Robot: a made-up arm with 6 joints. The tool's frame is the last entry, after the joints. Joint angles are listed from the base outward. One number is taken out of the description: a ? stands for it. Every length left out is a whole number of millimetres.
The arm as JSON. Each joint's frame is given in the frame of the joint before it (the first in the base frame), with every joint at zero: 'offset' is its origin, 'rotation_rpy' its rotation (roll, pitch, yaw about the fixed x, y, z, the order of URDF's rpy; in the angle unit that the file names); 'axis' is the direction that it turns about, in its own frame. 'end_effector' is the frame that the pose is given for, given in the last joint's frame.
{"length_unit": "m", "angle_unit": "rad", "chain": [
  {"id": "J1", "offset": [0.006, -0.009, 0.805], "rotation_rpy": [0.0, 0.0, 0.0], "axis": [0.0, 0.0, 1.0]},
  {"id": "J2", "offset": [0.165, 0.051, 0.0], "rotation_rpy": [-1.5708, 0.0, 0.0], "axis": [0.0, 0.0, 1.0]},
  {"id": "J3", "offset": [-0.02, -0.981, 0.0], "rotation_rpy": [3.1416, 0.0, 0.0], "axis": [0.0, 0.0, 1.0]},
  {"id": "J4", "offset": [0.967, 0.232, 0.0], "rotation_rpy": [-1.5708, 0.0, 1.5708], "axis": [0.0, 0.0, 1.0]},
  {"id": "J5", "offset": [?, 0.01, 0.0], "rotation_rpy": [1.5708, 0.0, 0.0], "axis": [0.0, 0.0, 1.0]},
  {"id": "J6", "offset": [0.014, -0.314, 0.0], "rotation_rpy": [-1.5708, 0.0, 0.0], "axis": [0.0, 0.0, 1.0]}
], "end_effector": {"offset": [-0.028, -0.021, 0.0], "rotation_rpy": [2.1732, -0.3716, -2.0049]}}
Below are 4 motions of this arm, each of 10 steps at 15 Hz.
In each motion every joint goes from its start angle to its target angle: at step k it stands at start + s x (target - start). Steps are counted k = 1, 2, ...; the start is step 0. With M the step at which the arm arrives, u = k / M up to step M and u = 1 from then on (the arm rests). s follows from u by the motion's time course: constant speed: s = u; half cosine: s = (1 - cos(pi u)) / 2; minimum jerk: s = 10 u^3 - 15 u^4 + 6 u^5.
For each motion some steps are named. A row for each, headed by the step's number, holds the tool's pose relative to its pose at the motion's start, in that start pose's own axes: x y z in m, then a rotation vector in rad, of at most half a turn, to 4 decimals.
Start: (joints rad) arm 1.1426 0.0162 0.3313 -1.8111 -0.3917 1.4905
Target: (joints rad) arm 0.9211 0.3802 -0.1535 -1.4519 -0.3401 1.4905
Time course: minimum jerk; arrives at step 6
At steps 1, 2, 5, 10:
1: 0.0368 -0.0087 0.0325 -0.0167 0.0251 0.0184
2: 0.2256 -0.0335 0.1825 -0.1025 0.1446 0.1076
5: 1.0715 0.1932 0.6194 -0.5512 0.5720 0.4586
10: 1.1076 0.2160 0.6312 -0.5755 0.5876 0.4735

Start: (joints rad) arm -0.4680 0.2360 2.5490 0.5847 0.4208 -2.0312
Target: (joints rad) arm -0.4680 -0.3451 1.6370 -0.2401 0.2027 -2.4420
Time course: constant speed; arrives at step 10
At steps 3, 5, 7, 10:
3: -0.0122 -0.1617 0.0201 0.0122 -0.3039 0.2649
5: -0.0245 -0.2503 0.0306 0.0311 -0.5122 0.4339
7: -0.0394 -0.3217 0.0387 0.0586 -0.7259 0.5946
10: -0.0655 -0.3935 0.0466 0.1153 -1.0578 0.8156

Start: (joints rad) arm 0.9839 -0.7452 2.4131 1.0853 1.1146 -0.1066
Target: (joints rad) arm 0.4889 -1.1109 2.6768 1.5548 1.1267 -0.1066
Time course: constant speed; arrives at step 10
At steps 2, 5, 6, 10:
2: -0.0772 -0.2282 -0.0254 0.1314 -0.0161 -0.1270
5: -0.1951 -0.5510 -0.1240 0.3359 -0.0126 -0.2918
6: -0.2323 -0.6516 -0.1720 0.4052 -0.0040 -0.3391
10: -0.3549 -1.0092 -0.4279 0.6810 0.0677 -0.4850

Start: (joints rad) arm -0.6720 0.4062 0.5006 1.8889 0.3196 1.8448
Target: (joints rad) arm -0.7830 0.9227 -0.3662 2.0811 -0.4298 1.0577
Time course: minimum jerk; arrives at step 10
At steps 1, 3, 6, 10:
1: -0.0058 -0.0140 -0.0101 0.0069 -0.0130 0.0023
3: -0.0906 -0.2498 -0.2154 0.1304 -0.2416 0.0299
6: -0.0980 -0.7446 -1.0914 0.5315 -0.8952 -0.0578
10: 0.0808 -0.7882 -1.6166 0.7591 -1.1680 -0.2109

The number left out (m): -0.027
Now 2 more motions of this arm.
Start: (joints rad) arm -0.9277 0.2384 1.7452 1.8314 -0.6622 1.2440
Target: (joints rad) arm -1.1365 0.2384 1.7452 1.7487 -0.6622 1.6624
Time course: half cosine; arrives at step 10
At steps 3, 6, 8, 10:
3: -0.0046 -0.0014 0.0039 0.0264 0.0908 -0.0526
6: -0.0151 -0.0040 0.0128 0.0816 0.2868 -0.1707
8: -0.0213 -0.0052 0.0182 0.1109 0.3950 -0.2388
10: -0.0237 -0.0056 0.0204 0.1219 0.4361 -0.2653

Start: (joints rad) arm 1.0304 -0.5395 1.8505 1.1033 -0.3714 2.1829
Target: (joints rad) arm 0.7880 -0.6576 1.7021 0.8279 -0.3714 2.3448
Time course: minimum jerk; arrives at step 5
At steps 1, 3, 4, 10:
1: 0.0208 -0.0041 -0.0012 0.0081 0.0079 0.0063
3: 0.2477 -0.0417 -0.0361 0.0992 0.0944 0.0705
4: 0.3423 -0.0538 -0.0625 0.1388 0.1308 0.0953
10: 0.3633 -0.0562 -0.0693 0.1477 0.1389 0.1007

